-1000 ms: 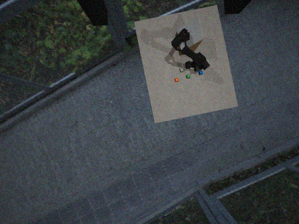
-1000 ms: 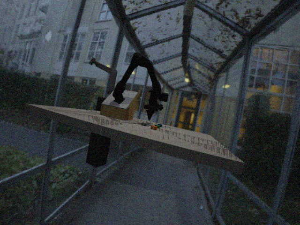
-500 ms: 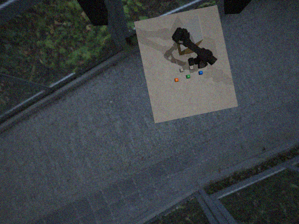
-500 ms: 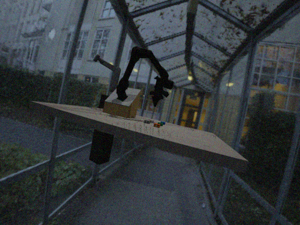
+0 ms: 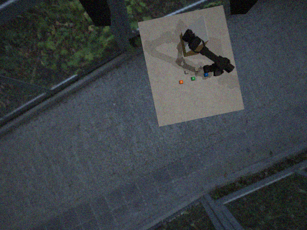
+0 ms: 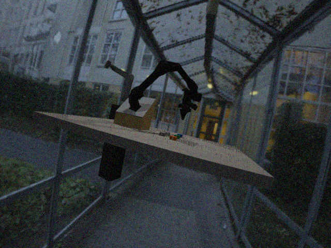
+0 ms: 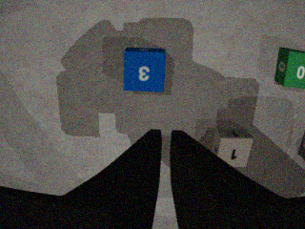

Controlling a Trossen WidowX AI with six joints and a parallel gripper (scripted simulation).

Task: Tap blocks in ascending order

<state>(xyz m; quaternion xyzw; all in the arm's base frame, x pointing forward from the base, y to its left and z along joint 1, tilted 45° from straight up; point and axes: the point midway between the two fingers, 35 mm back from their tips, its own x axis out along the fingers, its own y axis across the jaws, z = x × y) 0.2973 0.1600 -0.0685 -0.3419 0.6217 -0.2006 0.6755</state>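
Now: the blue block 110 mm below my gripper tip and 10 mm to the left of it. The rest, counted from my gripper tip: white block: 110 mm below, 80 mm to the right, 60 mm behind; then grey block: 190 mm to the right, 110 mm below, 40 mm behind; then green block: 120 mm to the right, 110 mm below, 30 mm ahead.
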